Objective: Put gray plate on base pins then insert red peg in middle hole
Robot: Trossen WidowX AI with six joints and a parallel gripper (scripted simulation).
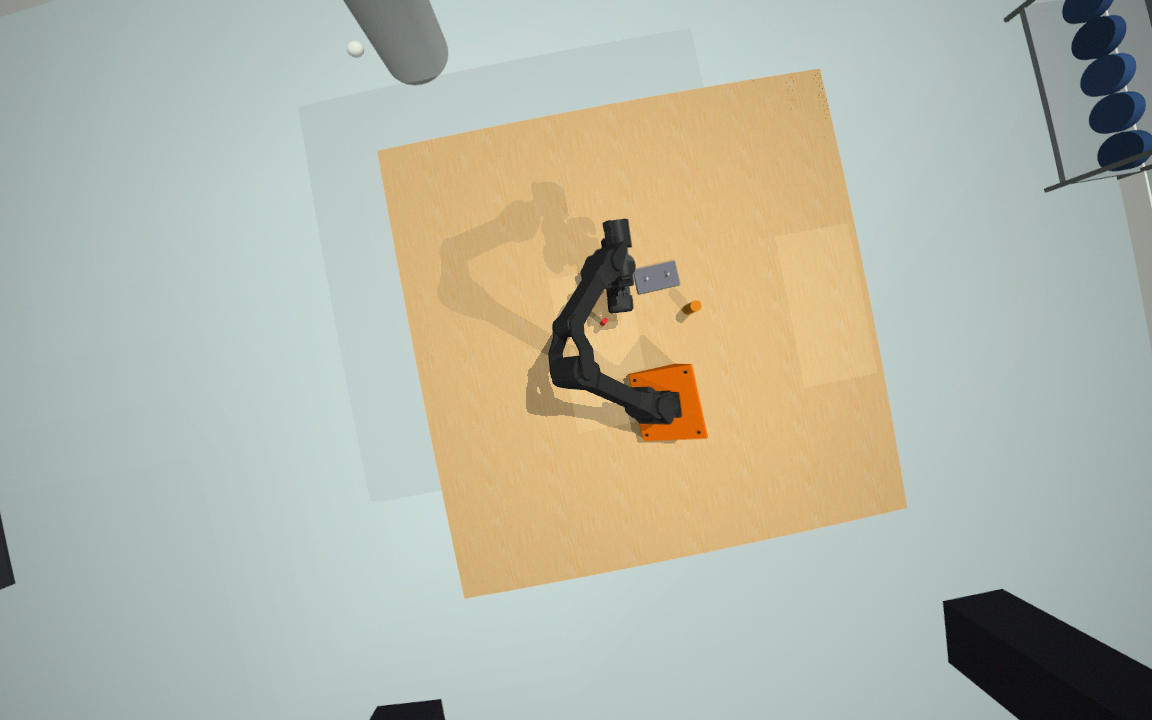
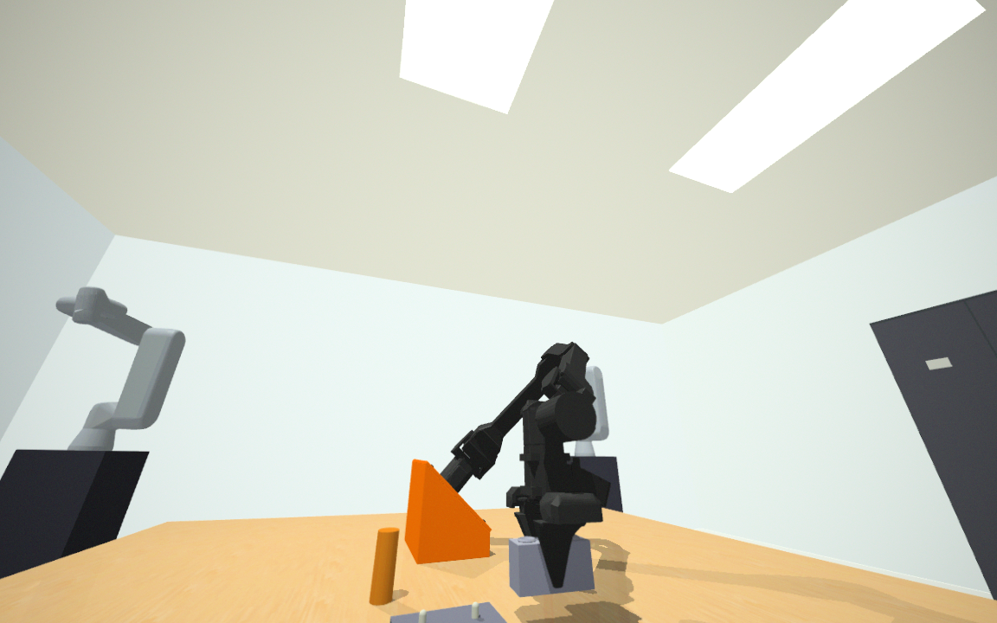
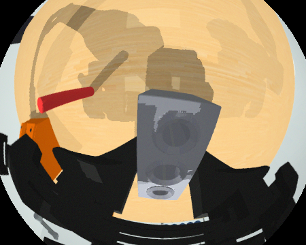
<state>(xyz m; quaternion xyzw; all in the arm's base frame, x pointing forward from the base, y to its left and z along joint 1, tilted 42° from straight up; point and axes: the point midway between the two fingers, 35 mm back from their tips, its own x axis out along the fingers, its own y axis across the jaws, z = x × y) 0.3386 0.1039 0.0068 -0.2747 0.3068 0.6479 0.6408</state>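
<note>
My gripper tip is now 120 mm to the left of the gray base and 30 mm above it. From my gripper tip the other things lie so: orange cylinder (100 mm behind, 200 mm to the right); gray plate (30 mm above); red peg (110 mm behind, 40 mm to the left).
</note>
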